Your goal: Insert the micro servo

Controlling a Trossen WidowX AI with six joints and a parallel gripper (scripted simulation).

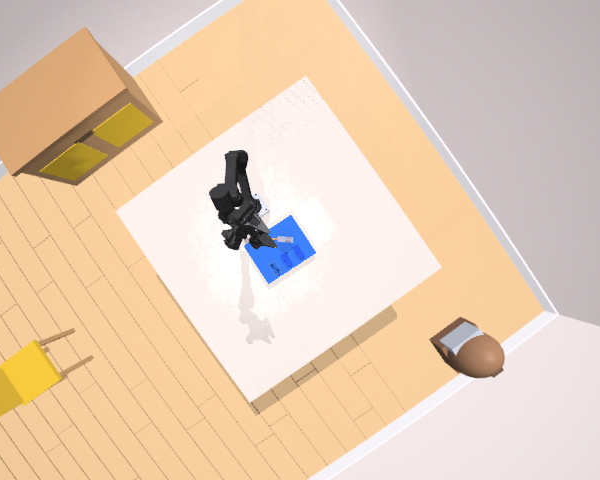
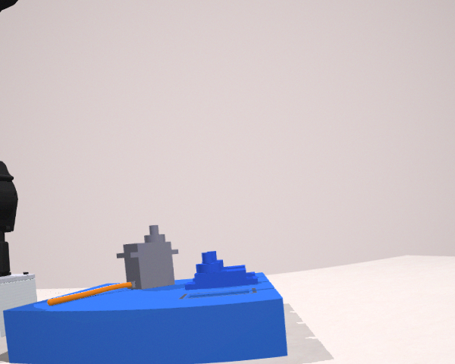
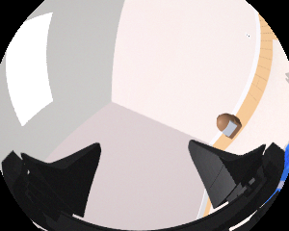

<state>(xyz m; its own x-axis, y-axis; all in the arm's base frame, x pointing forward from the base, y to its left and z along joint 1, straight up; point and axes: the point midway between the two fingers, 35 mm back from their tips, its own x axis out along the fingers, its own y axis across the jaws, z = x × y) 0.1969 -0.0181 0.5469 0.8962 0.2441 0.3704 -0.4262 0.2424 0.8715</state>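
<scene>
Now: gripper tip 610 mm above the blue deck, 40 mm to the left of it and 30 mm past it.
</scene>
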